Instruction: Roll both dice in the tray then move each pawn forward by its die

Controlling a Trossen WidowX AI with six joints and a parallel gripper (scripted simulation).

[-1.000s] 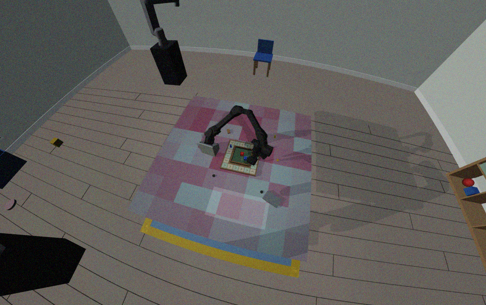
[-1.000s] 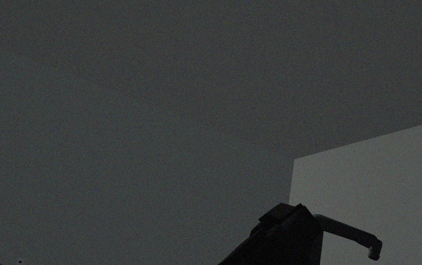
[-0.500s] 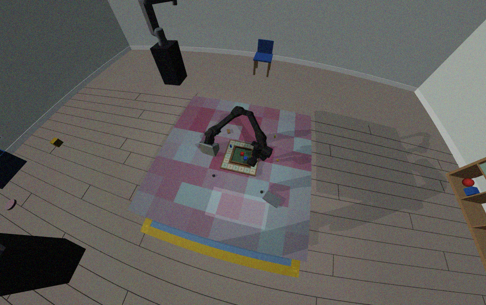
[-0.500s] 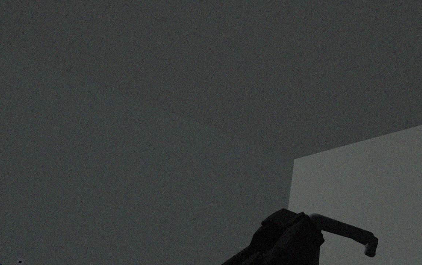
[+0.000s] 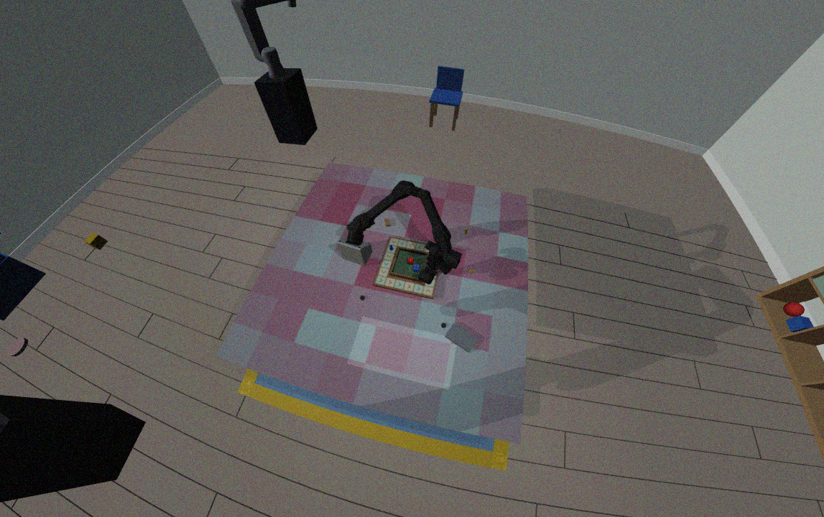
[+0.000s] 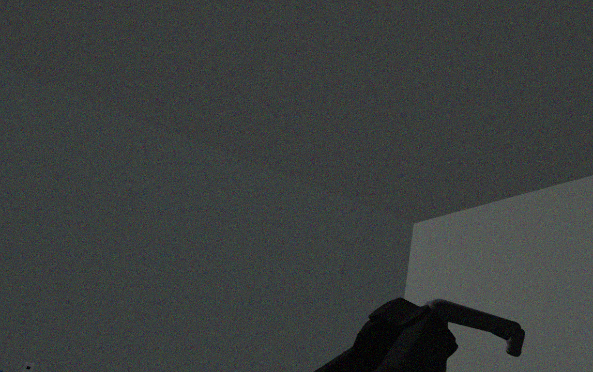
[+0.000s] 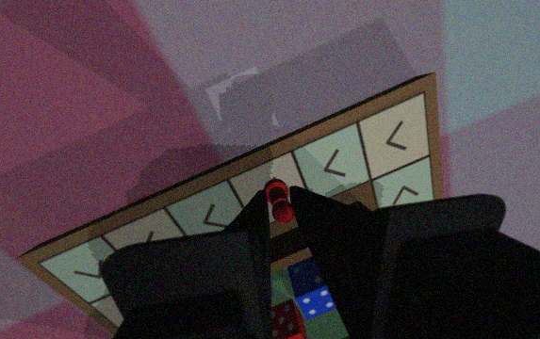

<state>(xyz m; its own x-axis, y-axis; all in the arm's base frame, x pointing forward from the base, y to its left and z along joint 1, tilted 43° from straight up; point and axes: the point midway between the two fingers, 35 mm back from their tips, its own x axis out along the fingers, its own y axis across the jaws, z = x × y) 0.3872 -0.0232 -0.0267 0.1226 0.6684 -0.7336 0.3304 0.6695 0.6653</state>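
Right now my gripper tip is 22 cm past the blue pawn, 10 cm to the right of it and 1 cm below it. Also, from my gripper tip: red pawn 1 cm above; then blue die 8 cm behind, 1 cm to the left; then green tray 11 cm behind, 3 cm to the left, 1 cm below.
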